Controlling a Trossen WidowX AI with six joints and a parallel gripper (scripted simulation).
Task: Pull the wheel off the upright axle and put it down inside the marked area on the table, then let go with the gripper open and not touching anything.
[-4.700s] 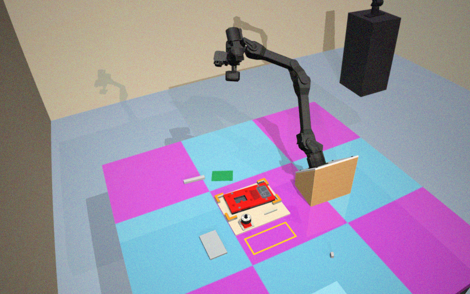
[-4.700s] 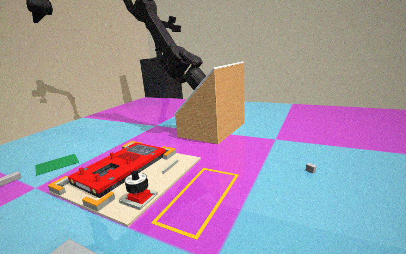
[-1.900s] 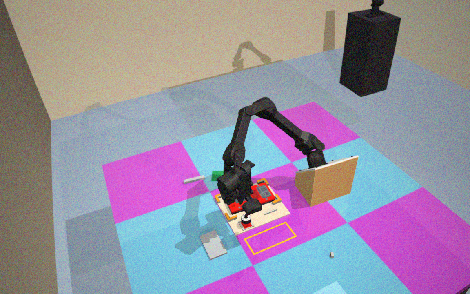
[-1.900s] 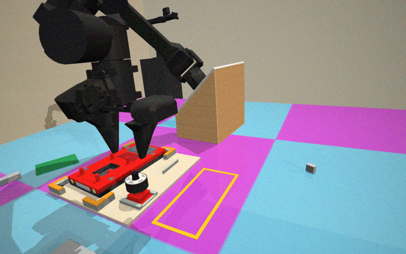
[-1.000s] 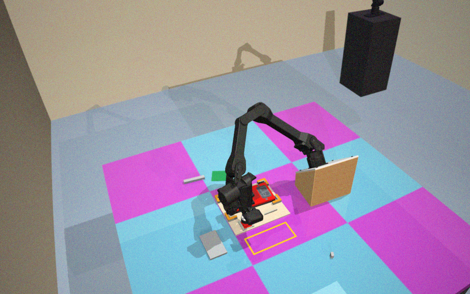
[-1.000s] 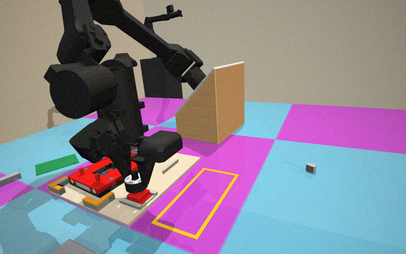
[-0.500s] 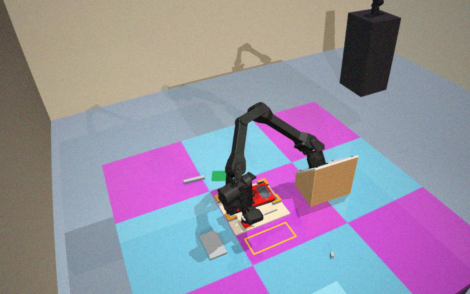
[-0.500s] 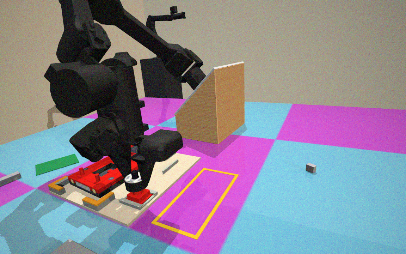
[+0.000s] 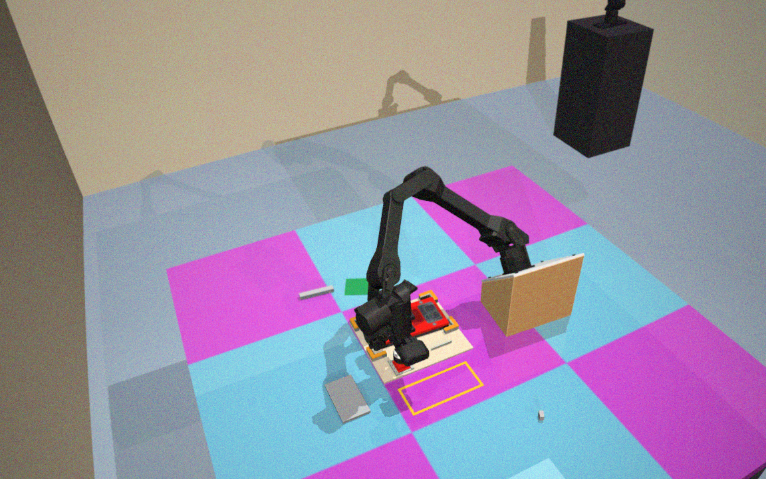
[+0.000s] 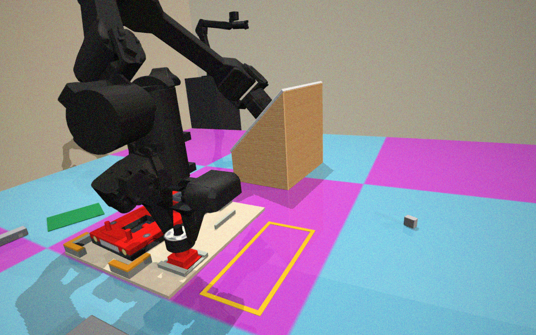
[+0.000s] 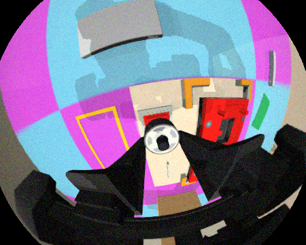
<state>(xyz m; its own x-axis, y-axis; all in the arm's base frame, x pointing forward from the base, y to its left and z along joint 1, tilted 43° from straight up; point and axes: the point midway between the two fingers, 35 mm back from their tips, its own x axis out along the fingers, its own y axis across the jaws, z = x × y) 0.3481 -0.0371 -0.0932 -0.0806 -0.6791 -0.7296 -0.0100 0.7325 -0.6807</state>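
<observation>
My gripper tip is now right at the wheel.
</observation>
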